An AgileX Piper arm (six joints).
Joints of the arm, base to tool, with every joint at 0 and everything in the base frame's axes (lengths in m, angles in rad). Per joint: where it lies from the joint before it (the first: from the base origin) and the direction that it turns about. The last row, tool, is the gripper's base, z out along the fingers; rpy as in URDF.
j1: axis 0 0 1 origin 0 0 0.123
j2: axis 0 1 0 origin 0 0 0
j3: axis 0 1 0 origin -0.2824 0 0.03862
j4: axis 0.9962 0 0.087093 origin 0.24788 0 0.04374
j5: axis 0 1 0 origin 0 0 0
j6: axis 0.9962 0 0.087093 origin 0.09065 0 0.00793
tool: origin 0 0 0 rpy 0 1.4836 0
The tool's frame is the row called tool.
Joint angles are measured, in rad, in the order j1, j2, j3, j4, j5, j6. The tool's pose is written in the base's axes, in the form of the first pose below.
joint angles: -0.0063 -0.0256 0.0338 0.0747 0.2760 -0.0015
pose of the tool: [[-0.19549 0.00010 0.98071 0.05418], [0.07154 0.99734 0.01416 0.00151], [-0.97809 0.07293 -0.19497 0.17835], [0 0 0 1]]
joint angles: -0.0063 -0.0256 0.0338 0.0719 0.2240 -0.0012
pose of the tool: [[-0.14425 0.00044 0.98954 0.05498], [0.06976 0.99752 0.00972 0.00111], [-0.98708 0.07043 -0.14392 0.18299], [0 0 0 1]]
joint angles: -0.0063 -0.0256 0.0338 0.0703 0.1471 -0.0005
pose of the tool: [[-0.06781 0.00071 0.99770 0.05572], [0.06941 0.99758 0.00401 0.00059], [-0.99528 0.06953 -0.06769 0.18993], [0 0 0 1]]
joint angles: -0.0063 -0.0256 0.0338 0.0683 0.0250 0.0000
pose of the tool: [[0.05421 0.00090 0.99853 0.05580], [0.06789 0.99768 -0.00458 -0.00020], [-0.99622 0.06803 0.05403 0.20101], [0 0 0 1]]
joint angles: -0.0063 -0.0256 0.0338 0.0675 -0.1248 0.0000
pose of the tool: [[0.20263 0.00096 0.97926 0.05404], [0.06565 0.99774 -0.01456 -0.00110], [-0.97705 0.06724 0.20211 0.21448], [0 0 0 1]]
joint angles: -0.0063 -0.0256 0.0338 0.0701 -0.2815 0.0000
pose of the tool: [[0.35297 0.00076 0.93563 0.05007], [0.06506 0.99756 -0.02535 -0.00209], [-0.93337 0.06982 0.35206 0.22813], [0 0 0 1]]
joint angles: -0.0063 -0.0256 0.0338 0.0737 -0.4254 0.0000
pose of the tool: [[0.48350 0.00047 0.87535 0.04459], [0.06403 0.99730 -0.03590 -0.00305], [-0.87300 0.07340 0.48216 0.23996], [0 0 0 1]]
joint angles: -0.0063 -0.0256 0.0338 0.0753 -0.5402 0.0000
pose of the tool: [[0.58058 0.00035 0.81420 0.03902], [0.06086 0.99718 -0.04382 -0.00377], [-0.81192 0.07499 0.57893 0.24877], [0 0 0 1]]
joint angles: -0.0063 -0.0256 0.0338 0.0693 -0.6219 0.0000
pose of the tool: [[0.64509 0.00082 0.76411 0.03446], [0.05222 0.99761 -0.04515 -0.00389], [-0.76232 0.06903 0.64351 0.25465], [0 0 0 1]]
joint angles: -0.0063 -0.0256 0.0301 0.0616 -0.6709 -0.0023
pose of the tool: [[0.68443 0.00278 0.72907 0.03112], [0.04161 0.99821 -0.04287 -0.00368], [-0.72789 0.05968 0.68309 0.25917], [0 0 0 1]]
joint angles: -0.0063 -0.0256 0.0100 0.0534 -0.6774 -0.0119
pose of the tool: [[0.70349 0.00919 0.71064 0.02853], [0.02527 0.99896 -0.03793 -0.00322], [-0.71025 0.04464 0.70253 0.26591], [0 0 0 1]]
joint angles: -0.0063 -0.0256 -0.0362 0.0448 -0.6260 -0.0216
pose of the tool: [[0.69965 0.01476 0.71433 0.02641], [0.01030 0.99947 -0.03074 -0.00255], [-0.71441 0.02887 0.69913 0.27697], [0 0 0 1]]
